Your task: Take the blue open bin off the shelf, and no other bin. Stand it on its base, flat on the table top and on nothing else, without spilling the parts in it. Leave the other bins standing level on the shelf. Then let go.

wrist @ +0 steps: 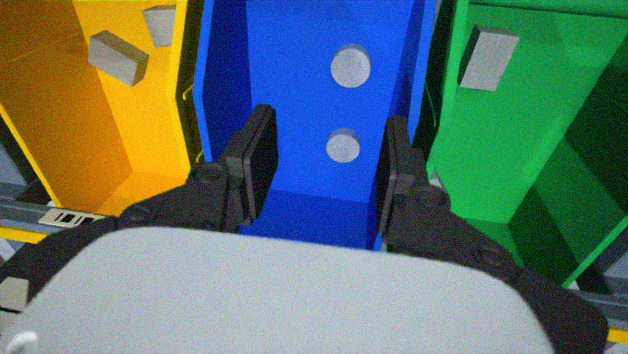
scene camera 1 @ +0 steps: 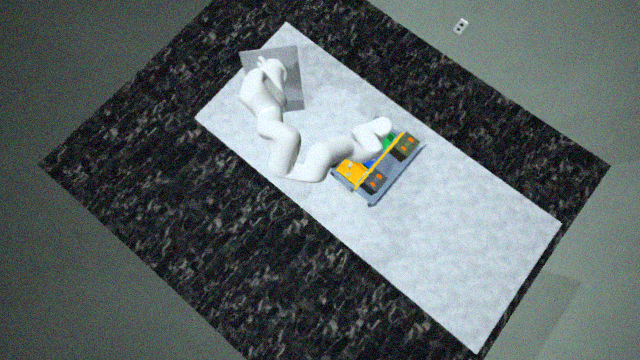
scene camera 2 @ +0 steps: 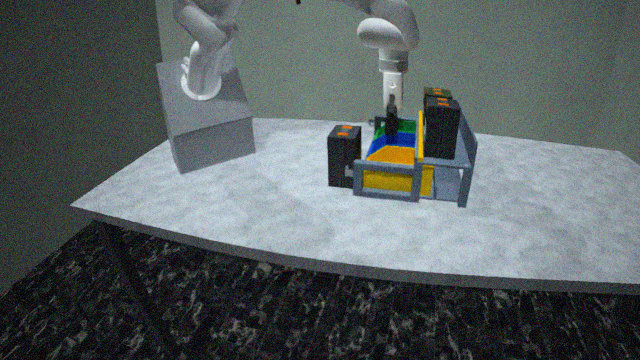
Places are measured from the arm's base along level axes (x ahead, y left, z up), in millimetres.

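Where they show: gripper, fingertip midpoint: (wrist: pixel 328 139) (scene camera 2: pixel 391 131); arm's base, link origin: (scene camera 1: pixel 273 73) (scene camera 2: pixel 201 83).
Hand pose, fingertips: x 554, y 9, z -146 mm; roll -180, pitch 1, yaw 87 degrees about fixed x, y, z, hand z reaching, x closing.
Each offset is from my fingertips to the top centre of the thing. "pt": to the spot under its first point. Level surfaces: height alone.
The blue open bin {dx +27, dy -17, dz -11 mm} (scene camera 1: pixel 371 162) (scene camera 2: pixel 401 139) (wrist: pixel 310 100) sits in the shelf (scene camera 1: pixel 398 169) (scene camera 2: pixel 465 187), between the yellow bin {dx +19, dy -128, dz -11 mm} (scene camera 1: pixel 350 172) (scene camera 2: pixel 392 155) (wrist: pixel 145 125) and the green bin {dx +37, dy +95, dz -11 mm} (scene camera 1: pixel 388 141) (scene camera 2: pixel 408 128) (wrist: pixel 530 125). Two round grey parts {pt dx -5, dy +5, dz -74 mm} (wrist: pixel 350 66) {pt dx +51, dy +2, dz -73 mm} (wrist: pixel 343 146) lie on its floor. My gripper (scene camera 2: pixel 392 135) (wrist: pixel 328 139) is partly open and empty, pointing down. In the wrist view its two fingers show over the blue bin's interior, near its side walls; their exact depth is unclear. In scene camera 1 the arm hides the gripper.
Black boxes with orange marks stand on the shelf's upper board (scene camera 1: pixel 407 145) (scene camera 2: pixel 441 130). Another black box {dx -113, dy -119, dz +39 mm} (scene camera 2: pixel 344 157) stands against the shelf's left side in scene camera 2. A large grey block (scene camera 1: pixel 296 75) (scene camera 2: pixel 215 150) stands on the table {dz -92 mm} (scene camera 1: pixel 450 225) (scene camera 2: pixel 250 215). Grey parts lie in the yellow and green bins.
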